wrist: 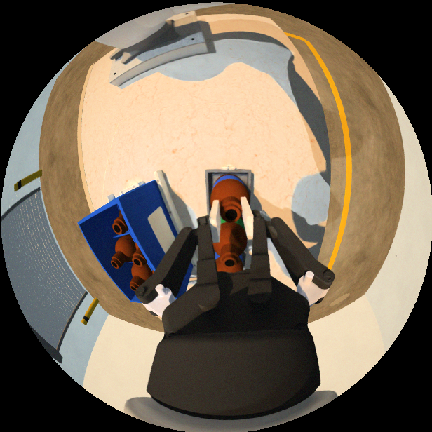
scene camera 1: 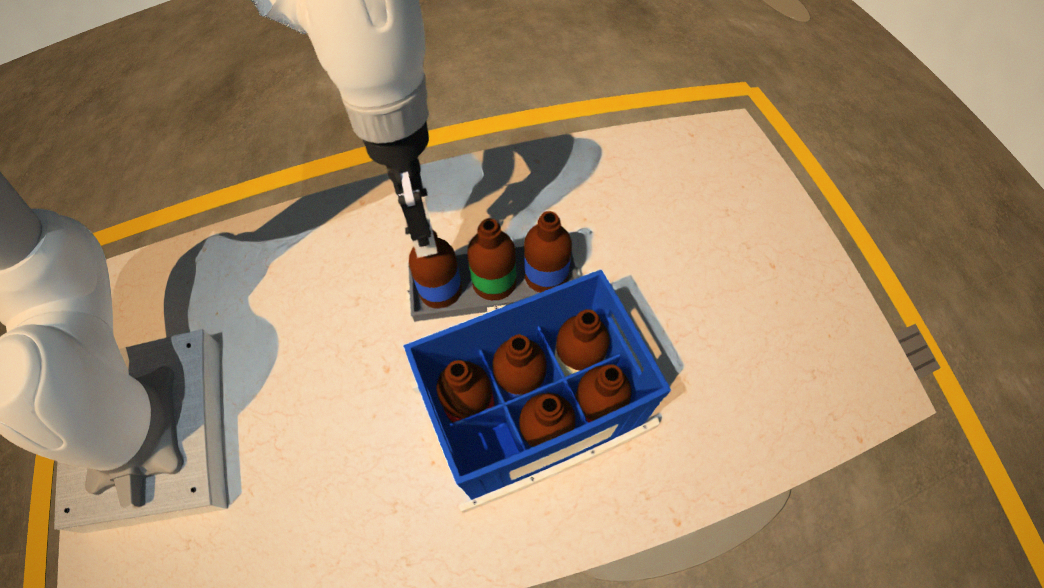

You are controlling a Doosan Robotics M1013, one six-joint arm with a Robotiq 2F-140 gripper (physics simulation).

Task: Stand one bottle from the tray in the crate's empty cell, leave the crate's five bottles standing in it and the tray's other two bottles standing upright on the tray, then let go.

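Frame: origin at the arm's base, x ahead, y left, z up, level; centimetres.
Where they show: gripper, fingertip midpoint: (scene camera 1: 425,242); arm's base, origin of the base link: (scene camera 1: 132,430).
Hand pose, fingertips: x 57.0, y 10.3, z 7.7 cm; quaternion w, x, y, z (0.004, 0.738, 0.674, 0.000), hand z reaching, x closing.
Note:
Each offset is from my fingertips to the top centre of the thing. "spot": to the spot under its first point. Level surfaces: height alone.
My gripper (scene camera 1: 425,250) (wrist: 230,207) is shut on the neck of the blue-banded brown bottle @[dx +0.3, dy -0.1, dz +1.9 cm] (scene camera 1: 434,271) (wrist: 229,191) at the tray's left end in the scene view. That bottle is upright in the grey tray @[spot: dx -1.3, dy -5.1, dz -12.7 cm] (scene camera 1: 438,314) (wrist: 208,187). A green-banded bottle @[dx +9.3, dy -2.0, dz +1.9 cm] (scene camera 1: 491,257) (wrist: 232,237) stands in the middle and another blue-banded bottle @[dx +17.9, dy -3.8, dz +1.9 cm] (scene camera 1: 547,246) (wrist: 228,264) at the right end. The blue crate @[spot: dx -1.0, dy -16.9, dz +2.0 cm] (scene camera 1: 449,338) (wrist: 137,200) holds several upright brown bottles, three in the back row and two in front. Its empty cell @[spot: dx -0.5, dy -27.1, dz -13.3 cm] (scene camera 1: 488,439) is at the front left in the scene view.
The crate stands close in front of the tray, with its tall walls between them and the empty cell. A pale strip @[spot: dx +7.8, dy -34.9, dz -11.1 cm] (scene camera 1: 562,465) runs along the crate's front. The robot's base plate (scene camera 1: 175,409) (wrist: 165,57) is on the left of the table @[dz -14.1 cm] (scene camera 1: 328,438) in the scene view.

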